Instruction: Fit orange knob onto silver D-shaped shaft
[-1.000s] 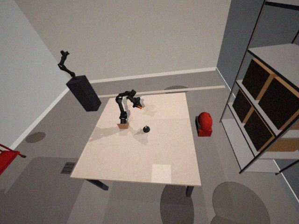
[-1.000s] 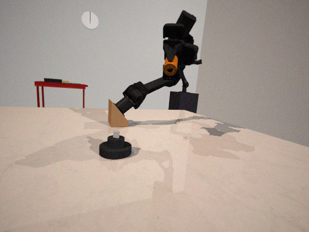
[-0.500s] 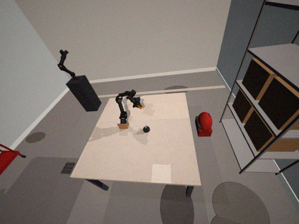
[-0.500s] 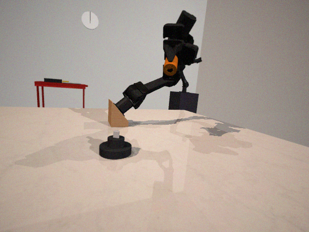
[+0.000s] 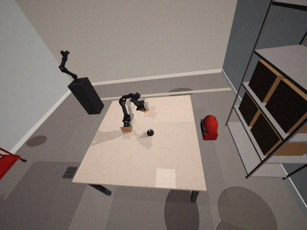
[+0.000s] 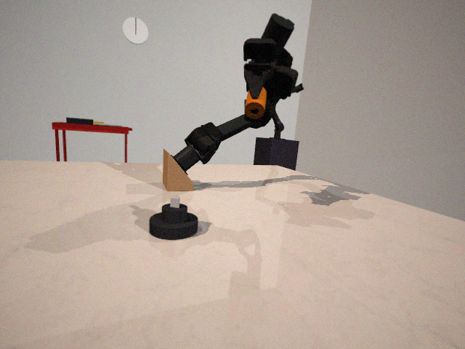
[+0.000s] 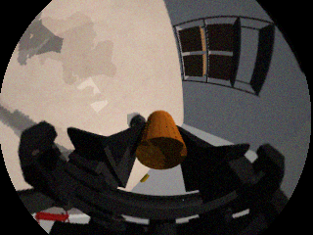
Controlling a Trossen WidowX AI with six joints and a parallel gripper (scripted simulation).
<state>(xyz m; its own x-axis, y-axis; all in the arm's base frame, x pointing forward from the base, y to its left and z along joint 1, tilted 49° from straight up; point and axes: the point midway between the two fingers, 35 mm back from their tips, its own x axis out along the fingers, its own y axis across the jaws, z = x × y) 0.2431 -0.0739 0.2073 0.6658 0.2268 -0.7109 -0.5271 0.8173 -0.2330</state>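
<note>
Now: the orange knob 2 cm behind my gripper tip, 1 cm to the left of it and 2 cm above it. From my gripper tip the other things lie so: round pedestal 4 cm ahead, 16 cm to the right, 20 cm below.
</note>
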